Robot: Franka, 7 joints.
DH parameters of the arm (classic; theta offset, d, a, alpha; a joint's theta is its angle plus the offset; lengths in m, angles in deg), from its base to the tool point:
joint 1: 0 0.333 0 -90
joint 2: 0 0 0 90
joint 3: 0 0.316 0.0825 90
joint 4: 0 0 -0.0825 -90
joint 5: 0 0.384 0 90
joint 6: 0 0 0.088 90
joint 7: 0 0.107 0 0
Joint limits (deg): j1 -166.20..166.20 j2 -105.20..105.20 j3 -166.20..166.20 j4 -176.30..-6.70 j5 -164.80..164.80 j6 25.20..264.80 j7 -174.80..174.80
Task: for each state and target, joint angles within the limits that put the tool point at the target. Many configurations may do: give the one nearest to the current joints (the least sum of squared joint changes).
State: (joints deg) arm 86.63 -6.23 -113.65 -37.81 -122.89 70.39 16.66
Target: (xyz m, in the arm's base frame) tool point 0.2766 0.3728 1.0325
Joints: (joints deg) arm 87.01 35.94 -97.31 -37.16 -132.50 101.72 16.66
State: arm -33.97 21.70 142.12 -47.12 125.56 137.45 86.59
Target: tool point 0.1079 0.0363 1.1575
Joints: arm -39.02 35.58 165.00 -52.86 124.08 131.33 86.59
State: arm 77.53 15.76 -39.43 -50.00 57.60 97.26 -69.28
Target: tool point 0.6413 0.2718 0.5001
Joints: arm 54.31 32.83 -49.77 -74.86 52.43 94.94 -69.28
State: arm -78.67 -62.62 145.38 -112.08 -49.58 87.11 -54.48
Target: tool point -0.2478 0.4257 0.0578
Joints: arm -35.92 -50.91 166.20 -107.75 -43.45 88.73 -54.48
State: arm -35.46 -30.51 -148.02 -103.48 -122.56 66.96 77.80
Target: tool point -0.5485 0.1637 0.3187
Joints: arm -34.67 -26.77 -146.76 -120.39 -116.68 61.49 77.80
